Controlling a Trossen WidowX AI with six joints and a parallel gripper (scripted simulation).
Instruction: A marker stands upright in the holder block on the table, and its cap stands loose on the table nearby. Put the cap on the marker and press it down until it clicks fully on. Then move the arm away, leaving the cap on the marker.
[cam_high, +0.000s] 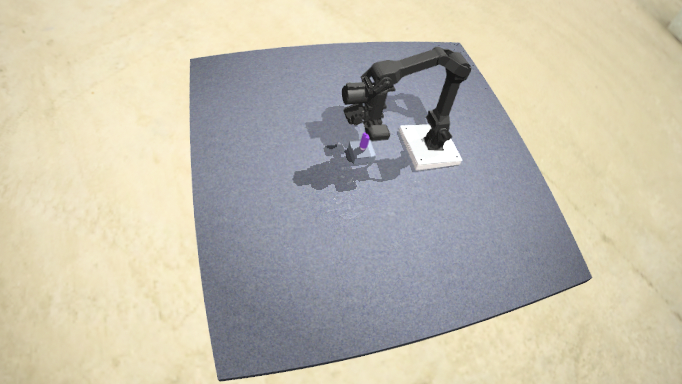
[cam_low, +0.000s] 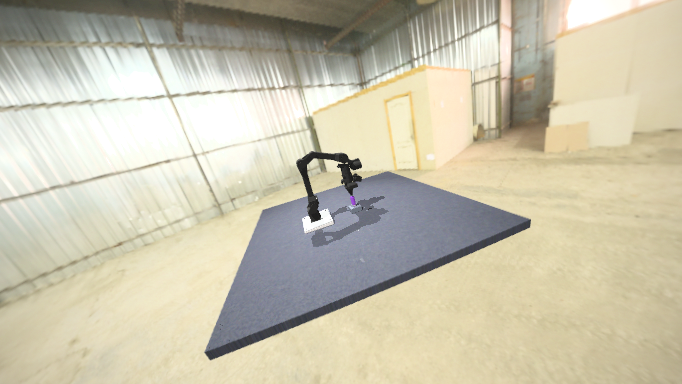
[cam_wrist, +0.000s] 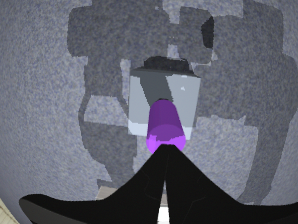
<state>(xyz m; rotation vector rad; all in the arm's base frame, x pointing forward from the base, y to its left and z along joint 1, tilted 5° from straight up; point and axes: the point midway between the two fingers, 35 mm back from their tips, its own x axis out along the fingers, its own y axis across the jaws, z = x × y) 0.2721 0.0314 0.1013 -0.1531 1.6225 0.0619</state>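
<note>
Now: the holder block 9 cm below my gripper tip. Round my gripper tip: cap (4 cm below).
</note>
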